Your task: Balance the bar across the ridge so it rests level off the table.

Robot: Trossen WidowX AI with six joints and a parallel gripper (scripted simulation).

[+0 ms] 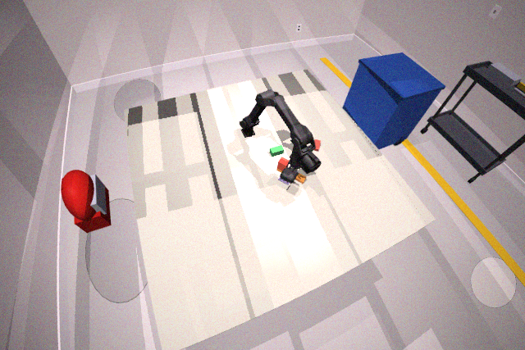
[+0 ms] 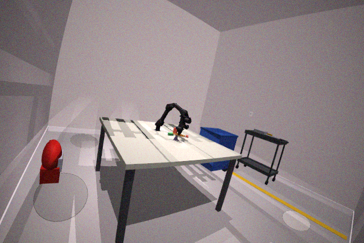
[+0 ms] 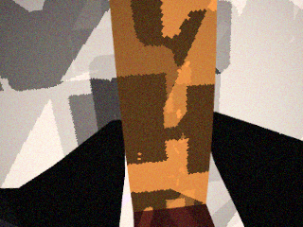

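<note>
Now: gripper tip 30 mm past the orange bar, 20 mm to the left of it and 20 mm below it. The rest, counted from my gripper tip: red block (150 mm behind, 240 mm to the left, 60 mm below); then green block (190 mm behind, 10 mm to the left, 50 mm below).
</note>
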